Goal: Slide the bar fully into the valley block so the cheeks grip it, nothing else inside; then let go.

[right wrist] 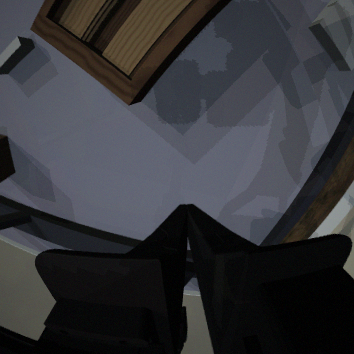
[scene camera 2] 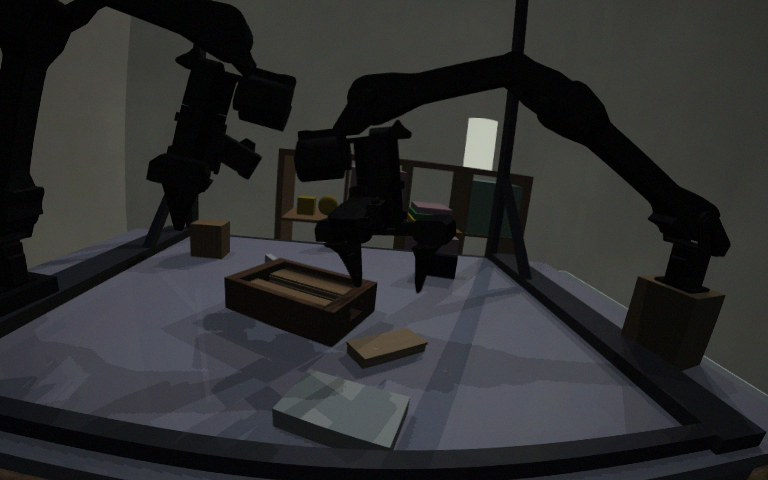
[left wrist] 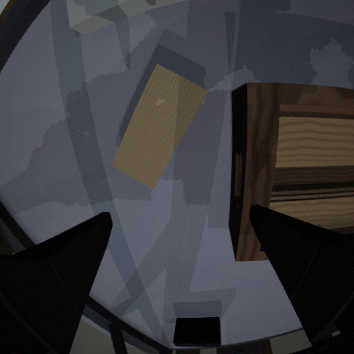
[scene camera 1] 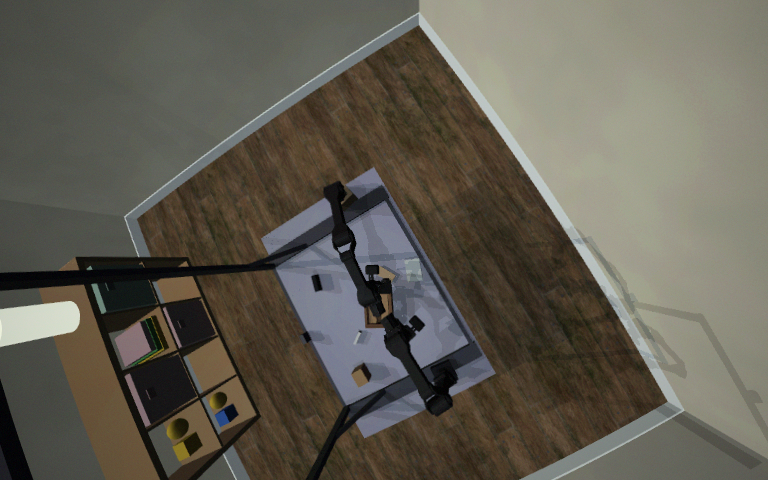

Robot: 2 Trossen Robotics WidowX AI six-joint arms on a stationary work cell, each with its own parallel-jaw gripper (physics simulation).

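Places are measured from the left arm's base along level axes (x ahead, y left, z up), in centimetres.
Pixels of known places: left gripper, fingertip midpoint: (scene camera 2: 387, 289) (left wrist: 181, 215) (scene camera 1: 374, 280); right gripper, fingertip midpoint: (right wrist: 185, 210) (scene camera 2: 178, 229); left arm's base, link origin: (scene camera 2: 681, 285) (scene camera 1: 339, 193); right arm's base, link origin: (scene camera 2: 4, 283) (scene camera 1: 444, 374).
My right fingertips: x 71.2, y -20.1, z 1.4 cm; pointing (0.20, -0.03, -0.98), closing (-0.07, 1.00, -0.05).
For each thing: its middle in the pictures, then the offset to it from my right fingertips.
- light wood bar, body centre: (left wrist: 156, 129) (scene camera 2: 387, 347) (scene camera 1: 385, 274) dz -12.8, dx -27.4, dy +8.7 cm
- dark-framed valley block, body centre: (left wrist: 338, 174) (scene camera 2: 301, 295) (scene camera 1: 378, 307) dz -11.1, dx -17.2, dy -5.0 cm
- pale slab, body centre: (scene camera 2: 343, 412) (right wrist: 351, 21) (scene camera 1: 413, 270) dz -12.6, dx -19.1, dy +20.6 cm
- small pale piece, body centre: (right wrist: 11, 56) (scene camera 1: 357, 337) dz -12.4, dx -13.0, dy -24.3 cm
- wood cube, body centre: (scene camera 2: 210, 238) (scene camera 1: 361, 374) dz -9.9, dx +1.9, dy -34.7 cm
- black block, body centre: (scene camera 2: 436, 264) (left wrist: 197, 331) (scene camera 1: 316, 283) dz -11.1, dx -48.5, dy -21.4 cm
The light wood bar (scene camera 1: 387, 273) (scene camera 2: 386, 346) (left wrist: 160, 127) lies flat on the table outside the valley block, a little apart from its slotted end. The dark-framed valley block (scene camera 2: 277, 311) (left wrist: 260, 170) (right wrist: 85, 57) stands upright, with two light wood cheeks inside and a dark gap between them. Whether anything small lies in that gap is too dark to tell. My left gripper (scene camera 2: 388, 286) (left wrist: 181, 215) is open and empty above the table; one fingertip overlaps the block's slotted end in the left wrist view. My right gripper (scene camera 2: 180, 226) (right wrist: 185, 210) is shut and empty, raised off the block's other end.
A pale slab (scene camera 1: 414, 270) (scene camera 2: 345, 407) (right wrist: 335, 35) lies beyond the bar. A small pale piece (scene camera 1: 357, 337) (right wrist: 17, 54), a wood cube (scene camera 1: 360, 374) (scene camera 2: 209, 238) and a black block (scene camera 1: 316, 282) (scene camera 2: 443, 266) (left wrist: 197, 331) stand around the valley block. Dark rails edge the table.
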